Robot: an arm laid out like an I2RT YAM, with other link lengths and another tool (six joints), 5 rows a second.
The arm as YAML. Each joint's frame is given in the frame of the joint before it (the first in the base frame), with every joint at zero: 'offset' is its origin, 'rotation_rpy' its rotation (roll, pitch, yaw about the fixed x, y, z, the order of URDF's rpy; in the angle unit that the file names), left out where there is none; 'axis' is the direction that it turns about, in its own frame. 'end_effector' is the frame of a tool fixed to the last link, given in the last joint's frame.
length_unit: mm
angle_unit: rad
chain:
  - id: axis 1
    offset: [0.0, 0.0, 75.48]
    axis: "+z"
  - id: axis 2
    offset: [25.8, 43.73, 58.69]
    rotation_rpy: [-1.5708, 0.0, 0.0]
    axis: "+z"
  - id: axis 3
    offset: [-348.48, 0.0, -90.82]
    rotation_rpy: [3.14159, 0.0, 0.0]
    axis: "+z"
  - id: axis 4
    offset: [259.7, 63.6, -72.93]
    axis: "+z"
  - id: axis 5
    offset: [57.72, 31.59, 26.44]
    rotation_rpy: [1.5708, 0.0, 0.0]
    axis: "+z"
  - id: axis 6
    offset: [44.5, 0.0, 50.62]
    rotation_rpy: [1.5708, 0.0, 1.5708]
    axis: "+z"
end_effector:
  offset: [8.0, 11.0, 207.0]
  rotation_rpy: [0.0, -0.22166, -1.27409]
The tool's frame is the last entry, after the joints.
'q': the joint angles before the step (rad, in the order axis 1, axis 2, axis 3, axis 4, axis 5, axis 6). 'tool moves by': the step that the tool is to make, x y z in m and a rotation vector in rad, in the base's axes. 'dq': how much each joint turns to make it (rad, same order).
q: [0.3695 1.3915 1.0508 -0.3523 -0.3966 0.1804]
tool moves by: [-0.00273 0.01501 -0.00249 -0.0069 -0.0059 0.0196]
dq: [0.0487 0.0130 0.0008 0.0197 0.0280 0.0128]
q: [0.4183 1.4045 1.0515 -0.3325 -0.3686 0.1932]
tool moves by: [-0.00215 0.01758 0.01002 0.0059 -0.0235 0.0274]
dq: [0.0472 0.0064 0.0249 0.0085 0.0184 0.0092]
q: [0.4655 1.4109 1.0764 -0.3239 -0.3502 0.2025]
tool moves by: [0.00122 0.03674 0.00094 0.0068 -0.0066 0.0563]
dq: [0.0744 0.0624 0.0466 0.0295 0.0127 0.0140]
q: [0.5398 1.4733 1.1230 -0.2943 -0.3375 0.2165]
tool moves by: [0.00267 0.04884 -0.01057 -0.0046 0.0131 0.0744]
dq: [0.0813 0.1111 0.0749 0.0251 0.0035 0.0072]
